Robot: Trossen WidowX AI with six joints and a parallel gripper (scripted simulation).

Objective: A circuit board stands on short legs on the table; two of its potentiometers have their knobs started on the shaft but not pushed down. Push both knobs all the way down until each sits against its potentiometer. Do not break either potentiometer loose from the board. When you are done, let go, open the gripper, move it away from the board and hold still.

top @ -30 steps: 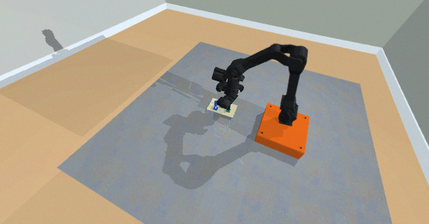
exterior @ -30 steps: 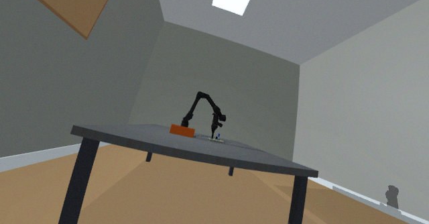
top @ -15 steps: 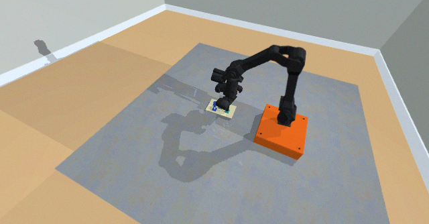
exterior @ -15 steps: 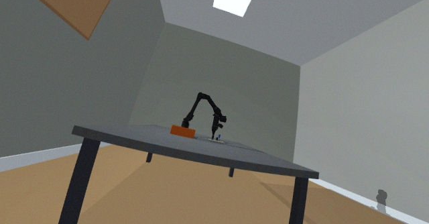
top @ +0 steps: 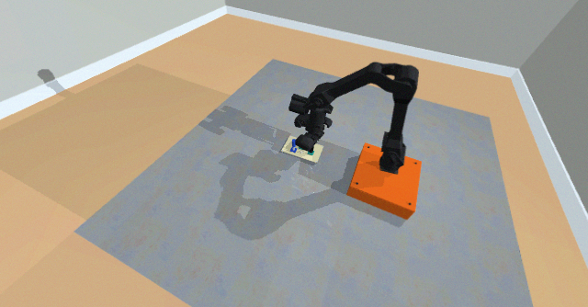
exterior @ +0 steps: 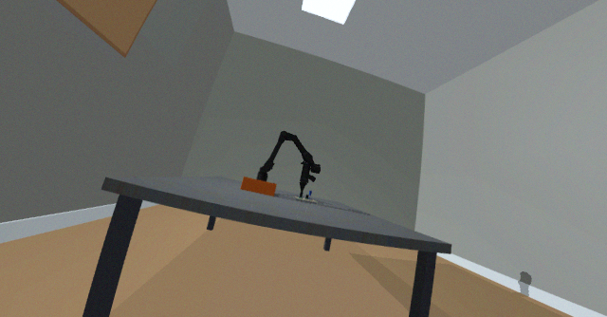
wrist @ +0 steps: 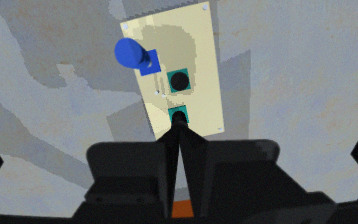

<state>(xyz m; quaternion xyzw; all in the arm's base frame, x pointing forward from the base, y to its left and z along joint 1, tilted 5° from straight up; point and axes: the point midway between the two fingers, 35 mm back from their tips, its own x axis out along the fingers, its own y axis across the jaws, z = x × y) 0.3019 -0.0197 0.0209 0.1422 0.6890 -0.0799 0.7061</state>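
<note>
Right now my gripper tip is 1 cm above the black knob. From my gripper tip the other things lie so: blue knob 7 cm ahead, 1 cm to the left.
</note>
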